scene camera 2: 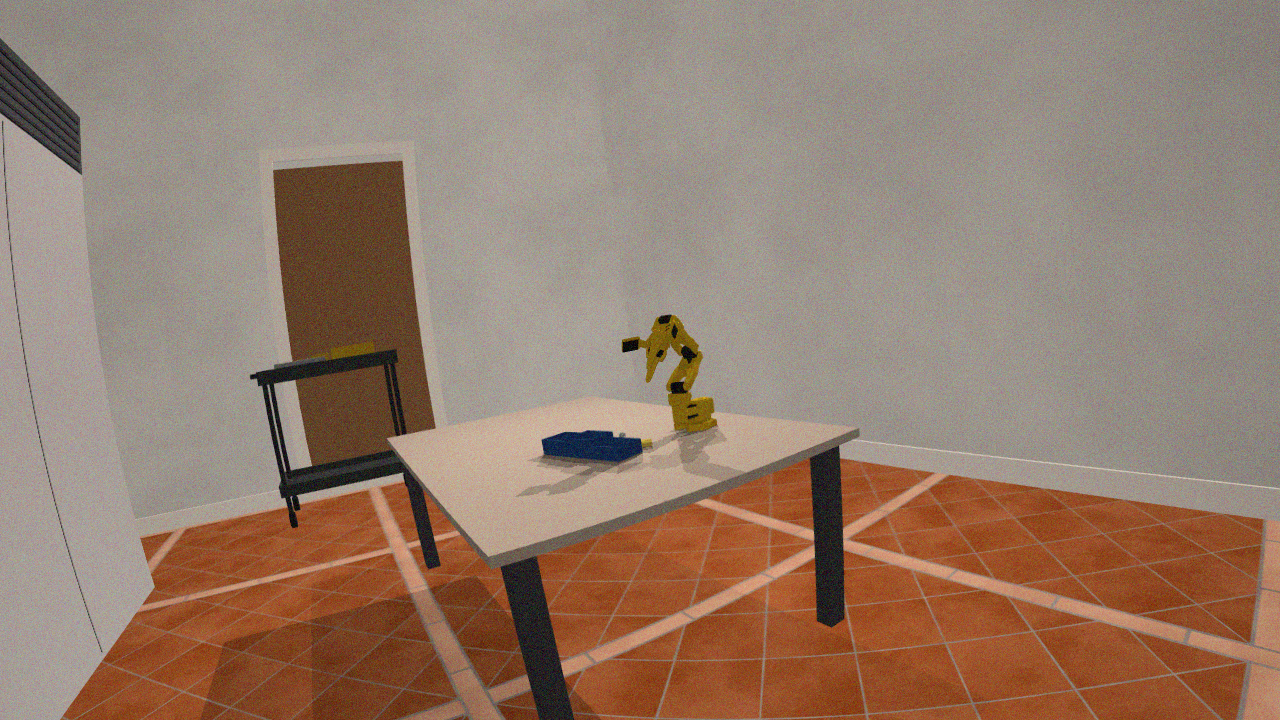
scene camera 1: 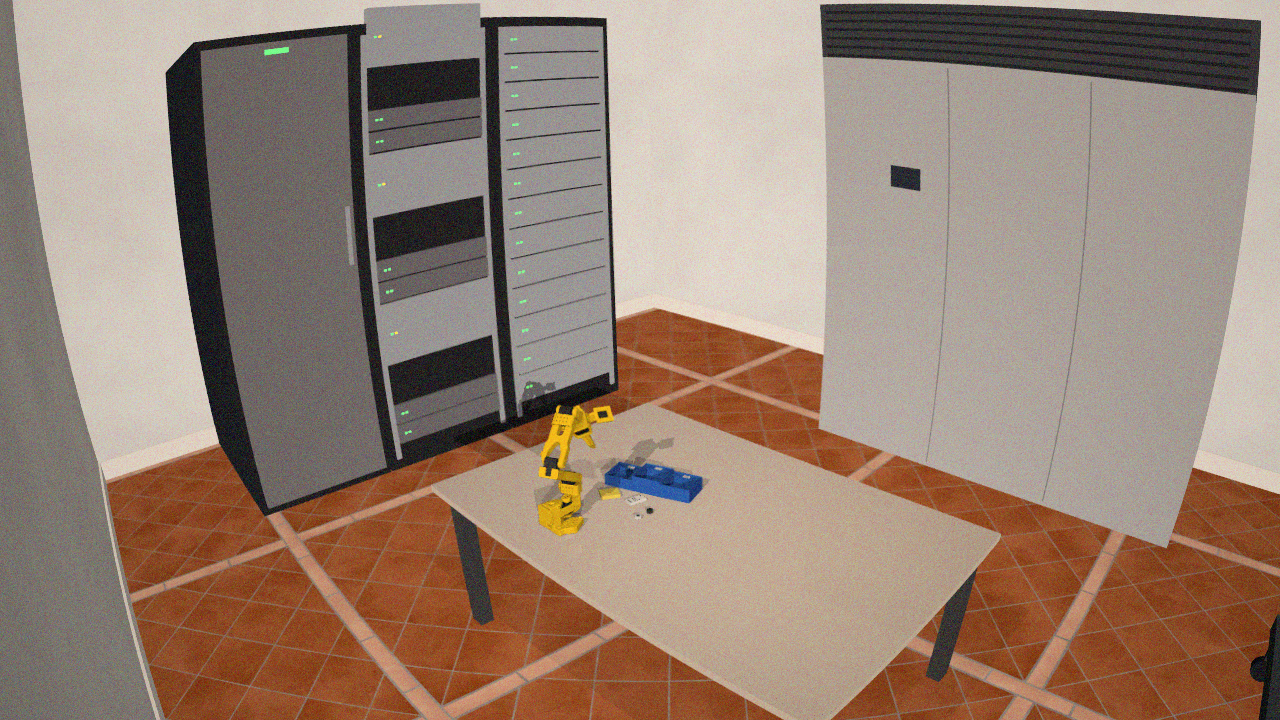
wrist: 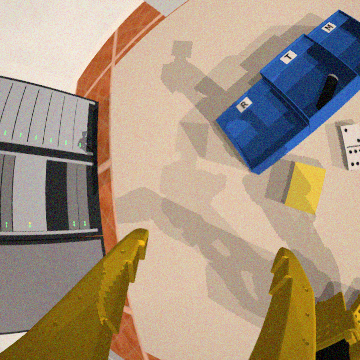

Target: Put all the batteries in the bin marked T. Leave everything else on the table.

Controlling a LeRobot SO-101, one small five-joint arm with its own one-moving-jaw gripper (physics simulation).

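Places are measured from the arm's base along level axes (x right, y ahead, z up), in centimetres.
Where they show: hand, its tool point: (scene camera 2: 648, 367) (scene camera 1: 588, 427) (wrist: 146, 240); arm's base, origin of its link: (scene camera 2: 689, 428) (scene camera 1: 568, 521) (wrist: 339, 313).
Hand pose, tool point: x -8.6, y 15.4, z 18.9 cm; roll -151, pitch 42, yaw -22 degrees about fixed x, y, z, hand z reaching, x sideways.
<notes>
Things, the pixels of their centre, and the offset from my tool point. Level surfaces: height alone.
- black battery with a silver end, middle of its body: (wrist: 327, 91) dx +12.1, dy +11.1, dz -17.5 cm
- blue three-part bin, middle of its body: (wrist: 309, 81) (scene camera 2: 589, 444) (scene camera 1: 653, 479) dx +10.4, dy +12.7, dz -16.6 cm
- yellow block, middle of its body: (wrist: 305, 187) (scene camera 2: 641, 443) (scene camera 1: 609, 493) dx +5.4, dy +1.5, dz -18.4 cm
- table, height of its surface: dz -18.9 cm
- white domino, middle of its body: (wrist: 353, 146) (scene camera 1: 635, 500) dx +12.7, dy +4.2, dz -18.5 cm
- small dark thing, middle of its body: (scene camera 1: 649, 510) dx +19.5, dy +2.7, dz -18.5 cm
- small pale thing, middle of its body: (scene camera 1: 638, 516) dx +19.5, dy -1.4, dz -18.5 cm
A black battery with a silver end (wrist: 327, 91) lies in the T compartment, the middle one of the blue three-part bin (scene camera 1: 653, 488) (scene camera 2: 586, 449) (wrist: 282, 145). Labels R, T and M show on its rim in the wrist view. No other battery can be made out. My gripper (scene camera 1: 587, 439) (scene camera 2: 650, 376) (wrist: 215, 241) is open, with a wide gap between its yellow jaws and nothing in it. It hangs high above the table, to the side of the bin near the R end. The inside of the bin is hidden in scene camera 2.
A yellow block (scene camera 1: 608, 493) (scene camera 2: 646, 443) (wrist: 306, 188) lies on the table (scene camera 1: 805, 582) (scene camera 2: 483, 465) near the R end. A white domino (scene camera 1: 636, 499) (wrist: 352, 145) lies beside the bin. A small dark thing (scene camera 1: 649, 510) and a small pale thing (scene camera 1: 637, 515) lie close by.
</notes>
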